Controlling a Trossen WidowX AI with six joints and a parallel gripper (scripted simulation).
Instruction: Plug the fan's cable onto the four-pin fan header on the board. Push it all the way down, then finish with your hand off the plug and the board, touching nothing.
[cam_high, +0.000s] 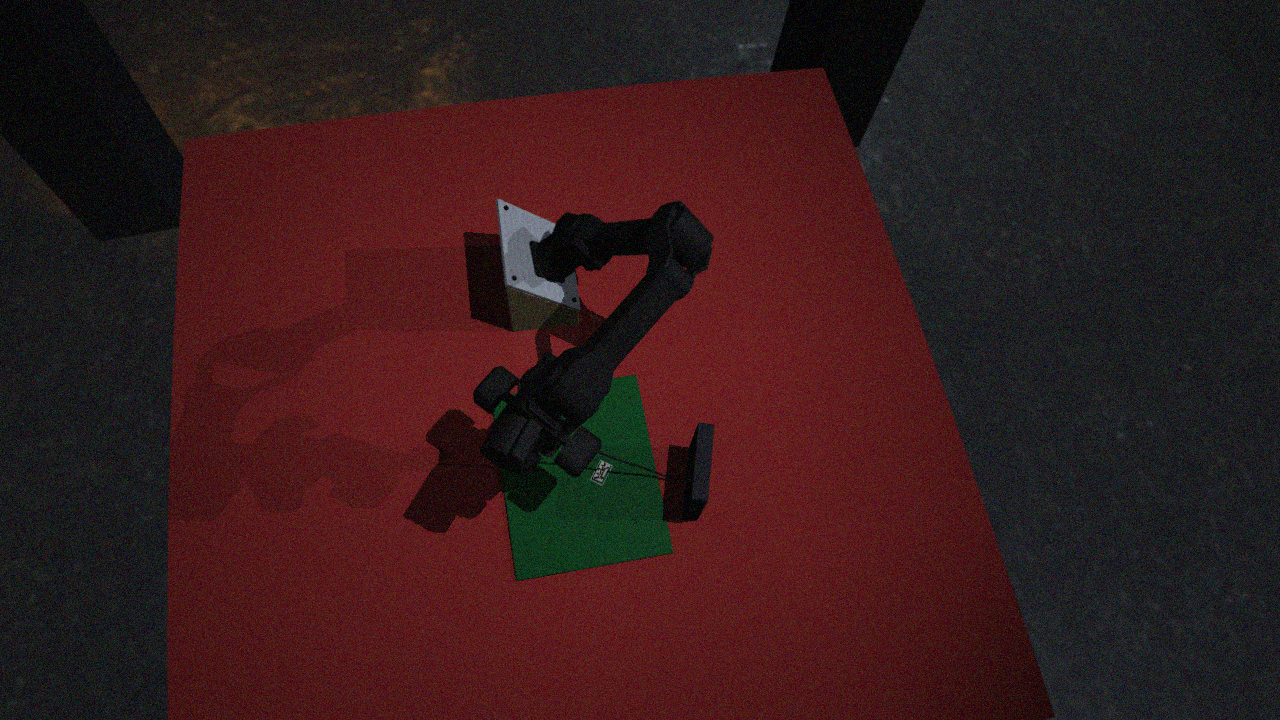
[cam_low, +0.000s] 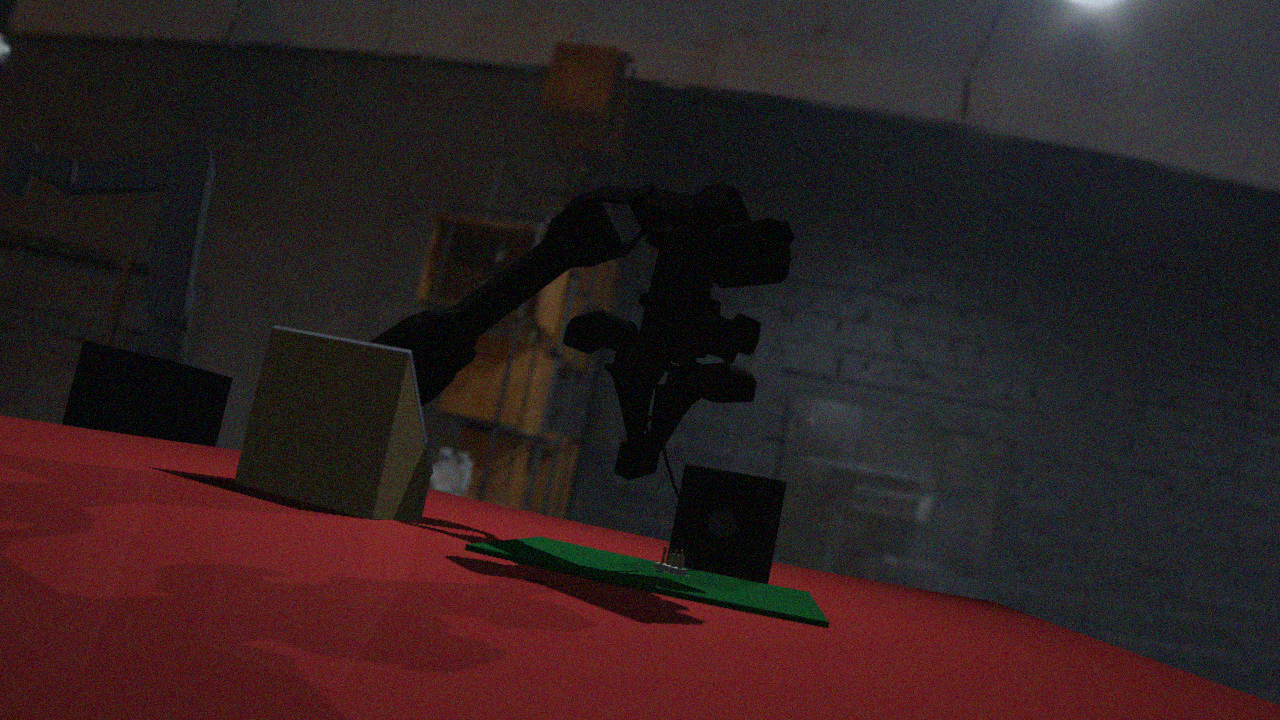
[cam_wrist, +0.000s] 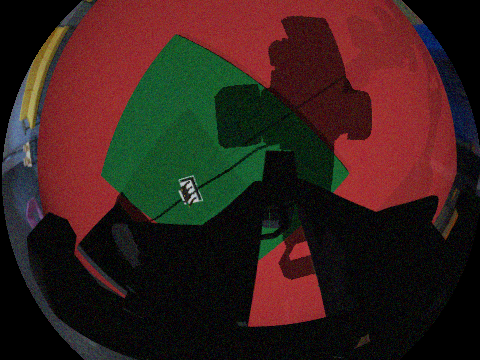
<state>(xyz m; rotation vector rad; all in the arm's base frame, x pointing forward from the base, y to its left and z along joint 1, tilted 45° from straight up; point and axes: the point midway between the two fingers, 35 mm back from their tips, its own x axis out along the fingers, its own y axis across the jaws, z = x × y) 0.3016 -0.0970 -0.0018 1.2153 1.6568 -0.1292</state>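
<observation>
Now: the green board 130 mm below my gripper tip, 60 mm to the left of it and 30 mm ahead of it. From my gripper tip the other things lie so: black plug: 10 mm below, 10 mm behind; then four-pin header: 110 mm below, 100 mm to the left, 40 mm ahead; then black fan: 220 mm to the left, 80 mm ahead, 50 mm below.
</observation>
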